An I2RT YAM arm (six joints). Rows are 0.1 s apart.
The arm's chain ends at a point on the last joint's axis. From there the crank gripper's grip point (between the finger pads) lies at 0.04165 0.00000 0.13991 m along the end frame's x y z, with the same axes.
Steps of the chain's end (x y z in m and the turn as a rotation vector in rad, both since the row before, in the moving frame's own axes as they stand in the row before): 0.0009 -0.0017 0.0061 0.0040 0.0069 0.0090; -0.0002 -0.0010 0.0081 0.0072 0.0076 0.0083; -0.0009 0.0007 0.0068 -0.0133 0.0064 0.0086; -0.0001 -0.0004 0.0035 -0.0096 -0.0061 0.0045
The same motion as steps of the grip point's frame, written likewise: 0.0019 -0.0019 0.0058 0.0040 0.0069 0.0090; 0.0009 -0.0017 0.0078 0.0072 0.0076 0.0083; 0.0000 0.0029 0.0065 -0.0133 0.0064 0.0086; -0.0010 0.0011 0.0037 -0.0096 -0.0061 0.0045
